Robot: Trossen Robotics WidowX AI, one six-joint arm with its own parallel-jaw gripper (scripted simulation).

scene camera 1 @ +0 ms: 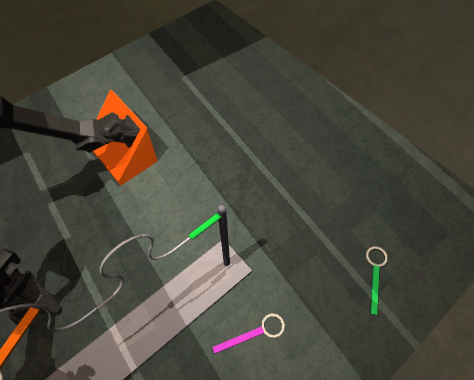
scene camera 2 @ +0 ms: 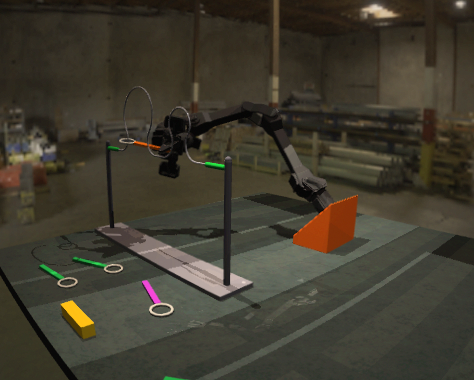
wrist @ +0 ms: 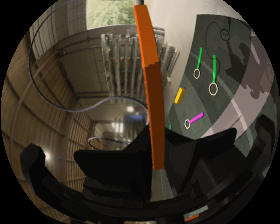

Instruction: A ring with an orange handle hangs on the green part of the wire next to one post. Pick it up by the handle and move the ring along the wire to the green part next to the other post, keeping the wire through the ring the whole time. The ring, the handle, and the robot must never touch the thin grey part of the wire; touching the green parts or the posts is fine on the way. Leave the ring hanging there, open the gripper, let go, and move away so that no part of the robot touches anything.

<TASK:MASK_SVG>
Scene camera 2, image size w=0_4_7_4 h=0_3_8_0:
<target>my gripper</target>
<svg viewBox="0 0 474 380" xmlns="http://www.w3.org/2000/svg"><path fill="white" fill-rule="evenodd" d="M157 128L156 132L153 132L151 145L160 146L160 149L152 150L159 151L158 154L160 156L166 157L169 155L166 151L171 150L170 131L168 134L168 131L165 132L165 129ZM171 115L170 128L173 138L173 149L168 158L161 158L167 160L167 162L161 162L159 175L177 178L180 174L180 164L177 164L176 161L178 161L179 155L183 155L183 152L186 152L185 141L187 137L185 134L177 134L177 129L185 131L186 120L183 117ZM166 115L164 119L164 127L169 128L168 122L170 115Z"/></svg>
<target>yellow block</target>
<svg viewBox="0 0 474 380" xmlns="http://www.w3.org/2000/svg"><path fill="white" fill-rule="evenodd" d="M61 304L64 318L83 339L96 335L94 323L73 301Z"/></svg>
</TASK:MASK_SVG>
